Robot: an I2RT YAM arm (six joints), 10 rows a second.
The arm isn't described. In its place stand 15 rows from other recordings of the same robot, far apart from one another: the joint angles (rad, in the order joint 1, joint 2, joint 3, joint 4, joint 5, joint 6), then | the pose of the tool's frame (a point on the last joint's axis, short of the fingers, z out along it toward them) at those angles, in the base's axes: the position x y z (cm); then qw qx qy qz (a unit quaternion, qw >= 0).
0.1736 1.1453 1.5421 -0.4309 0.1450 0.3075 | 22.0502 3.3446 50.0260 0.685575 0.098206 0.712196 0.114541
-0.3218 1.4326 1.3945 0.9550 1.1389 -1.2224 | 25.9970 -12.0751 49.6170 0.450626 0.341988 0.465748 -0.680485
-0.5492 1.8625 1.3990 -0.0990 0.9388 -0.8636 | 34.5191 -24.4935 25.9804 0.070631 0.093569 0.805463 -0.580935
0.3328 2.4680 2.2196 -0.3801 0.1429 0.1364 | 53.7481 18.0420 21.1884 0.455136 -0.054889 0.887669 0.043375
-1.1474 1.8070 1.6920 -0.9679 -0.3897 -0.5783 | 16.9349 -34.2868 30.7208 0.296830 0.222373 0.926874 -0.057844
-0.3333 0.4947 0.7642 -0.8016 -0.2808 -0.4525 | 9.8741 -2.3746 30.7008 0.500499 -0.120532 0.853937 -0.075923
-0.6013 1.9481 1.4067 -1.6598 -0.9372 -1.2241 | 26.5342 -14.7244 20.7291 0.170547 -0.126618 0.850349 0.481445
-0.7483 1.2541 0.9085 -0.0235 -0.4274 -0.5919 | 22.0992 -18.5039 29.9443 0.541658 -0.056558 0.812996 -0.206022
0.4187 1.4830 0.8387 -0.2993 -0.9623 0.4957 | 24.7723 14.2213 20.0907 0.051040 -0.110204 0.848101 0.515728
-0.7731 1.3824 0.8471 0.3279 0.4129 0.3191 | 21.6353 -23.1054 27.7511 0.565088 0.505098 0.582393 -0.293888
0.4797 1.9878 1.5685 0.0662 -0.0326 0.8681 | 42.3469 22.1609 27.2042 0.438494 0.149137 0.806580 0.367302
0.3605 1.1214 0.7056 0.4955 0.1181 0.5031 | 24.7270 8.8732 31.5922 0.682871 0.091493 0.672383 0.270587
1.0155 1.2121 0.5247 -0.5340 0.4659 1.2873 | 11.4270 15.3848 15.2201 0.276499 0.169570 0.943909 0.061887
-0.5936 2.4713 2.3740 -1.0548 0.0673 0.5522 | 43.0599 -29.3448 21.3358 0.206979 0.535811 0.817730 -0.037201
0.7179 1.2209 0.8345 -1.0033 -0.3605 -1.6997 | 14.1154 13.9951 21.9195 0.162622 -0.922012 0.331817 0.115520
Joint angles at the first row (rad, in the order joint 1, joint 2, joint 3, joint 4, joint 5, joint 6):
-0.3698, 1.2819, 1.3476, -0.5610, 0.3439, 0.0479
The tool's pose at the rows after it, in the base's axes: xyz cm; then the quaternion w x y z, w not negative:
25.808 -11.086 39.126 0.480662 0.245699 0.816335 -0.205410
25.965 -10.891 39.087 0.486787 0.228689 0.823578 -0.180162
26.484 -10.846 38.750 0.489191 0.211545 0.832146 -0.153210
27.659 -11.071 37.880 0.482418 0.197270 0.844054 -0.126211
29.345 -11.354 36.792 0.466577 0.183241 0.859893 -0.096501
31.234 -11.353 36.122 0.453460 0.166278 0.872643 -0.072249
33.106 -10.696 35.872 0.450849 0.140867 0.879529 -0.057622
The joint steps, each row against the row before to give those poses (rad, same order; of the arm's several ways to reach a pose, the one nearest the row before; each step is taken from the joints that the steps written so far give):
0.0003, 0.0004, -0.0001, 0.0027, -0.0538, -0.0069
0.0008, 0.0008, 0.0001, 0.0008, -0.0629, -0.0042
0.0000, 0.0145, 0.0003, 0.0057, -0.0656, -0.0034
0.0000, 0.0416, 0.0061, 0.0073, -0.0607, -0.0008
0.0042, 0.0660, 0.0264, -0.0088, -0.0595, 0.0004
0.0156, 0.0721, 0.0492, -0.0157, -0.0435, -0.0042
0.0340, 0.0599, 0.0496, -0.0003, -0.0214, -0.0141

